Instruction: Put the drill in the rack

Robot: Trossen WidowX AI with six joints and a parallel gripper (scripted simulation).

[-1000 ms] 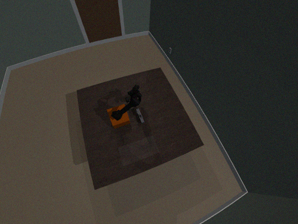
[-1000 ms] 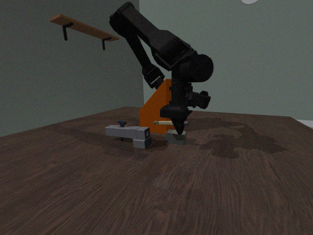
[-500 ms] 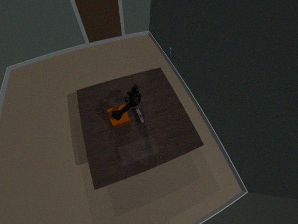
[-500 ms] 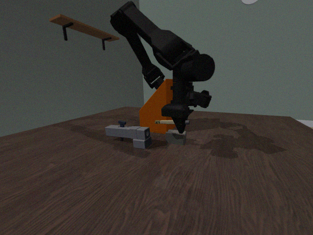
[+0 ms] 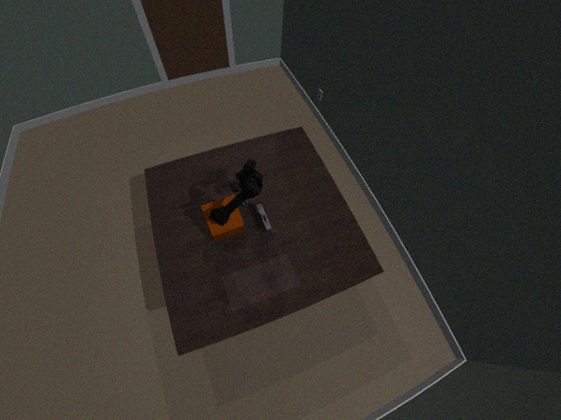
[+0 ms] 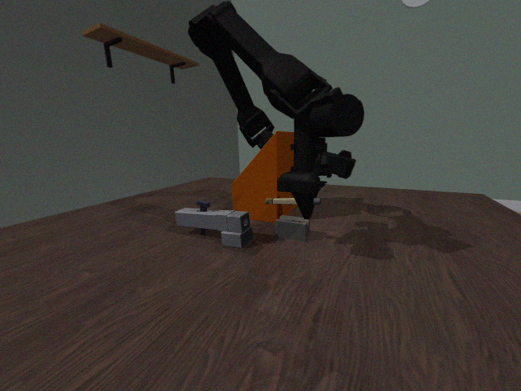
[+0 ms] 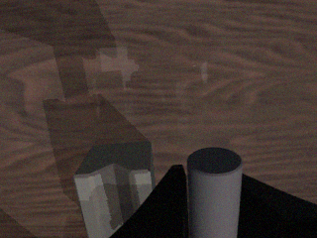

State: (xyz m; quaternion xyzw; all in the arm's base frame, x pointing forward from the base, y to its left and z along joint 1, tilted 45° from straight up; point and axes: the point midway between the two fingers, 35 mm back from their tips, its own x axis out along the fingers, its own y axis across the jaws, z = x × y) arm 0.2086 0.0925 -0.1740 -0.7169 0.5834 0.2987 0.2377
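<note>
Right now my gripper tip is 40 mm to the left of the drill, 30 mm below it and 10 mm short of it. Round my gripper tip: rack 50 mm to the right, 40 mm below, 30 mm behind; dark key 230 mm to the right, 70 mm ahead, 10 mm below; grey housing 200 mm to the right, 70 mm ahead, 30 mm below.
</note>
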